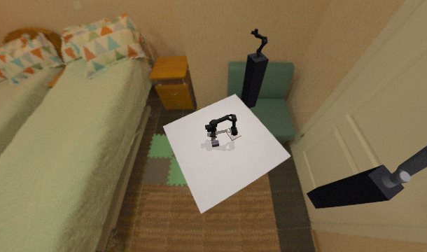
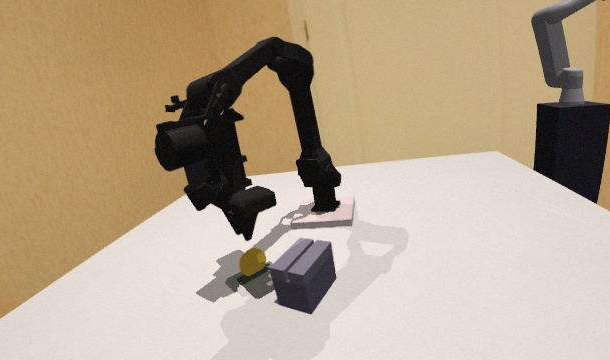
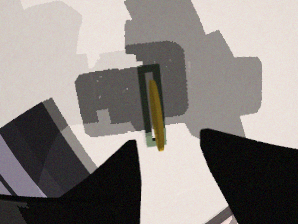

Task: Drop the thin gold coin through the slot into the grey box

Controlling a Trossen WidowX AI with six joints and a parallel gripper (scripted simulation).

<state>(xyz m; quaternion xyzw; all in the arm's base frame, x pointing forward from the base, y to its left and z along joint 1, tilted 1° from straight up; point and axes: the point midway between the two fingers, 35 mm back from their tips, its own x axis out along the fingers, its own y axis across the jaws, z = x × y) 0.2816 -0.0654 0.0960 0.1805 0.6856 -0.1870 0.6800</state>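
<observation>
Now: the coin 60 mm below my gripper tip.
</observation>
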